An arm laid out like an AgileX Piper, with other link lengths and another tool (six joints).
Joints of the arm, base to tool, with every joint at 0 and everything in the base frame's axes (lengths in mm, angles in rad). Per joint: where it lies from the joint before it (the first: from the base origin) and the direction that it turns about. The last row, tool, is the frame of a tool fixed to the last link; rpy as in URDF.
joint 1: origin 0.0 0.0 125.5 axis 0 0 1
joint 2: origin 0.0 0.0 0.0 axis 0 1 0
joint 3: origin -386.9 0.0 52.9 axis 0 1 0
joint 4: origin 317.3 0.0 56.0 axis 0.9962 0 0.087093
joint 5: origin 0.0 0.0 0.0 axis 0 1 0
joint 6: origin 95.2 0.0 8.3 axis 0.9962 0 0.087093
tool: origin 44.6 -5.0 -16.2 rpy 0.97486 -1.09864 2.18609
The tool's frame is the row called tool.
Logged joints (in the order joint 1, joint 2, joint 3, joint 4, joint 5, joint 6), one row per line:
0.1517 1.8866 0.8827 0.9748 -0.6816 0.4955
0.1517 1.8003 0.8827 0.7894 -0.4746 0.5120
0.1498 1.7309 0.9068 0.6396 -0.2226 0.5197
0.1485 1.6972 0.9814 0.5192 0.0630 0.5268
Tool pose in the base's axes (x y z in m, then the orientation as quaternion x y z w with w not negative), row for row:
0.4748 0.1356 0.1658 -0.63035 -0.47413 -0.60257 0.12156
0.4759 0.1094 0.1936 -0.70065 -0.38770 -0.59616 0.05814
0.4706 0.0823 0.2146 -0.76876 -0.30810 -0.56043 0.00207
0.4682 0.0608 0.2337 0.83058 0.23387 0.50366 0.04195
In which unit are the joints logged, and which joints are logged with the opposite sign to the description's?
The joints are logged in radians. Opposite sign: joint 3, joint 4.
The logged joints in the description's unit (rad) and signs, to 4 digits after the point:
0.1517 1.8866 -0.8827 -0.9748 -0.6816 0.4955
0.1517 1.8003 -0.8827 -0.7894 -0.4746 0.5120
0.1498 1.7309 -0.9068 -0.6396 -0.2226 0.5197
0.1485 1.6972 -0.9814 -0.5192 0.0630 0.5268

